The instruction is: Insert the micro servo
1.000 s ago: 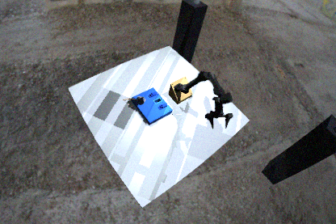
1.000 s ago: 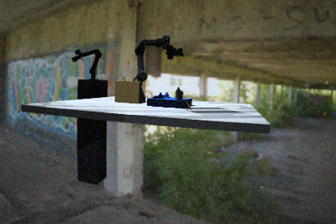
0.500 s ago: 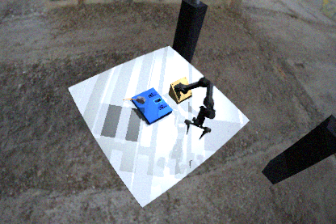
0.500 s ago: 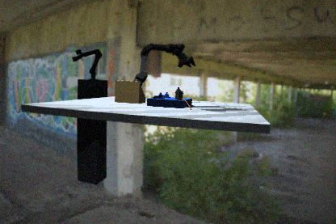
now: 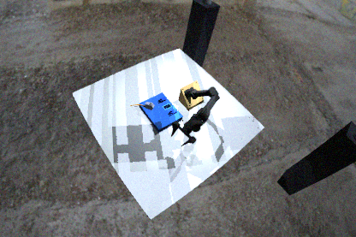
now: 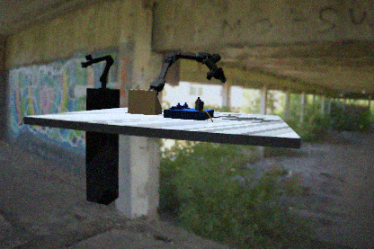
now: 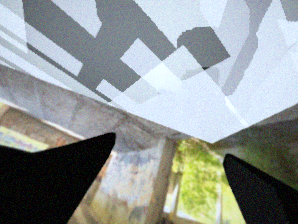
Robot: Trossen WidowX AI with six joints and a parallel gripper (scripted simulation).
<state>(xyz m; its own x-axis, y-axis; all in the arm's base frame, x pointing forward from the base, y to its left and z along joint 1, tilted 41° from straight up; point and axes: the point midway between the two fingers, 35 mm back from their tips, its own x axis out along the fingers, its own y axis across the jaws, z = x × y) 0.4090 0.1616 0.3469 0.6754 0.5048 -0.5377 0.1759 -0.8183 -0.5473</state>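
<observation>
My gripper tip is 12 cm past the blue deck, 37 cm to the left of it and 22 cm above it.
</observation>
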